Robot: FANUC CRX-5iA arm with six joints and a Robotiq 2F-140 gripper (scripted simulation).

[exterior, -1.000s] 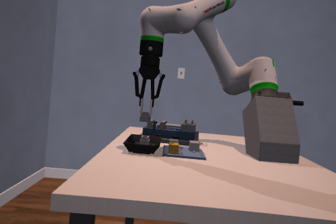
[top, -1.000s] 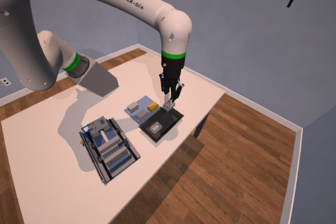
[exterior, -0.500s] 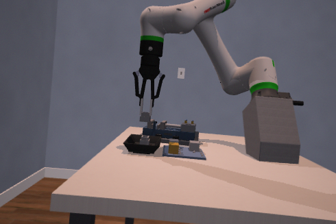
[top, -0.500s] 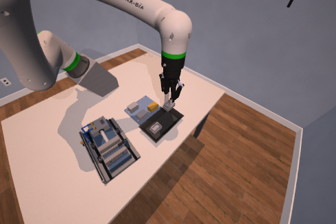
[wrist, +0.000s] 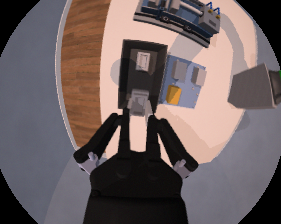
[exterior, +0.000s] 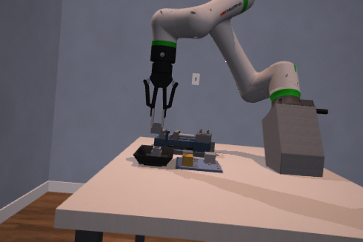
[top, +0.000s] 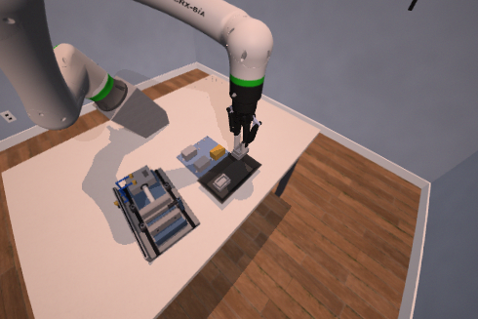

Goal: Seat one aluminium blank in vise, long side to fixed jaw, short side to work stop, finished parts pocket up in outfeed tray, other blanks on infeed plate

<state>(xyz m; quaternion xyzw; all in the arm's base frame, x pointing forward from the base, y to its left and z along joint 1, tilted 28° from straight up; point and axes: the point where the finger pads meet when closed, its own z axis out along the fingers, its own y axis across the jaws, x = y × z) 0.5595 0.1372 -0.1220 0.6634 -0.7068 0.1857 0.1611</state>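
Right now the brass blank is 12 cm behind my hand and 15 cm below it. The rest, counted from my hand: vise (13 cm behind, 33 cm to the right, 13 cm below).
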